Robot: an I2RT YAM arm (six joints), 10 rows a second.
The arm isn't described. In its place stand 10 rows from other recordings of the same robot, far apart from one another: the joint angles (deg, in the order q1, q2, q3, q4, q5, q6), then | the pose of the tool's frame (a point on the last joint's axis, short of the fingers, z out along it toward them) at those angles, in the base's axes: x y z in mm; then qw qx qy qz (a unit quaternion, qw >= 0).
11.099 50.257 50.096 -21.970 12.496 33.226 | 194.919 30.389 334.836 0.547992 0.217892 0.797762 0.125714
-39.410 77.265 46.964 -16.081 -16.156 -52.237 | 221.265 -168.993 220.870 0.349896 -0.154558 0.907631 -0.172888
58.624 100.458 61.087 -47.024 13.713 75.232 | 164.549 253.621 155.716 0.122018 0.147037 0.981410 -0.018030
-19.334 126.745 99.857 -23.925 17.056 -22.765 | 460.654 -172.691 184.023 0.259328 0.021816 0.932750 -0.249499
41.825 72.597 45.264 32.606 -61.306 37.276 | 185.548 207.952 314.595 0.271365 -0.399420 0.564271 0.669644
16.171 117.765 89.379 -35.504 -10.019 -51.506 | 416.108 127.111 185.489 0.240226 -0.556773 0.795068 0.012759
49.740 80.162 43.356 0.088 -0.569 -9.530 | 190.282 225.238 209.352 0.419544 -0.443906 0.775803 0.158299
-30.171 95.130 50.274 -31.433 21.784 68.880 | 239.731 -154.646 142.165 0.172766 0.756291 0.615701 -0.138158
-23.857 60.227 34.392 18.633 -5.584 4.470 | 224.675 -95.573 276.171 0.657236 0.152097 0.734339 -0.075199
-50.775 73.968 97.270 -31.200 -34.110 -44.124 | 174.103 -181.712 505.037 0.587514 -0.150466 0.730921 -0.312957
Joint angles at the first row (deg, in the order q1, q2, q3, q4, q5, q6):
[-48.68, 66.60, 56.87, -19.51, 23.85, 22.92]
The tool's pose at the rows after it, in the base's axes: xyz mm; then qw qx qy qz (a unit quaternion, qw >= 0):
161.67 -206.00 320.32 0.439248 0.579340 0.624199 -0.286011
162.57 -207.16 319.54 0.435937 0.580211 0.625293 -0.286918
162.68 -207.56 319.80 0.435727 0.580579 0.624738 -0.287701
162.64 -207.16 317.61 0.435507 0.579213 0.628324 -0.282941
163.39 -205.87 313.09 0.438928 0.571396 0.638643 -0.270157
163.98 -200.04 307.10 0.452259 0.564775 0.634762 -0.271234
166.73 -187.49 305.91 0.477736 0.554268 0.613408 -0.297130
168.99 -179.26 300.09 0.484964 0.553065 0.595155 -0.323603
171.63 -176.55 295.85 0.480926 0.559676 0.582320 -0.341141
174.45 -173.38 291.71 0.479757 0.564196 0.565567 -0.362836
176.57 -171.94 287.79 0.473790 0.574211 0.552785 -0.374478
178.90 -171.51 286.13 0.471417 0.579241 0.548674 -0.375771
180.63 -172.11 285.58 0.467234 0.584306 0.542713 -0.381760
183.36 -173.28 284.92 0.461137 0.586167 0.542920 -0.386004
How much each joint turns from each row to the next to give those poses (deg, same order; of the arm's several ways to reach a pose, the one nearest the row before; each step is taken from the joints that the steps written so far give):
[-0.01, 0.47, 0.13, 0.00, 0.27, -0.06]
[0.00, 0.42, 0.21, -0.18, 0.17, -0.01]
[-0.03, 0.09, 0.11, 0.00, 0.10, 0.00]
[-0.03, -0.07, -0.44, 0.11, -0.68, -0.02]
[0.06, -0.24, -1.07, 0.75, -2.02, -0.44]
[1.01, -1.36, -2.79, 3.07, 0.51, -0.02]
[3.03, -2.50, -3.39, 5.20, 4.91, -0.50]
[2.39, -1.14, -2.86, 3.80, 5.21, -0.34]
[1.35, 0.28, -0.97, 1.33, 3.86, 0.51]
[1.49, 0.24, -1.27, 2.35, 4.41, 0.05]
[0.91, 0.59, -0.46, 0.39, 3.15, 1.28]
[0.53, 0.58, 0.13, -0.21, 1.09, 1.02]
[0.28, 0.65, 0.36, -0.21, 1.44, 0.65]
[0.25, 0.91, 0.62, -0.54, 0.84, 0.28]

